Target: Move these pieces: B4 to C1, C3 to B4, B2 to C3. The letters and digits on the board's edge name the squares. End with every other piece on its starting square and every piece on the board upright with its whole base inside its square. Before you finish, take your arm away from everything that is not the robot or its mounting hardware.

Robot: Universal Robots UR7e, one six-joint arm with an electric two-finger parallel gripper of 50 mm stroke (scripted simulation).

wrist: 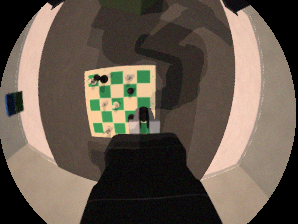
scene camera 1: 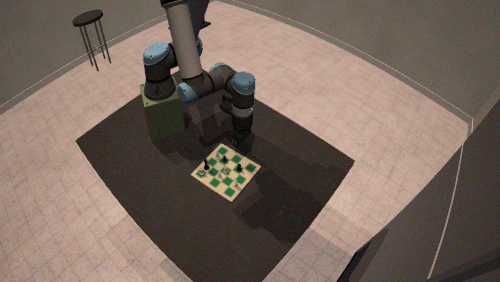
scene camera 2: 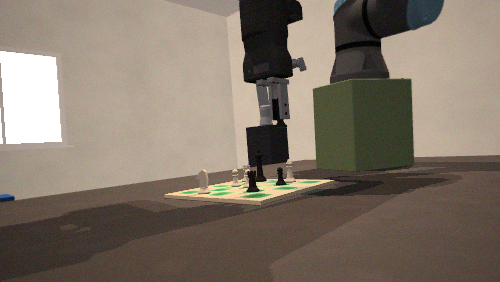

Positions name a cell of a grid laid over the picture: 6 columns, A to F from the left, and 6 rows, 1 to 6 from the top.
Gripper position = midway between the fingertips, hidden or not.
Observation:
In view: my gripper (scene camera 2: D3).
My gripper also shows in the wrist view (wrist: C4).

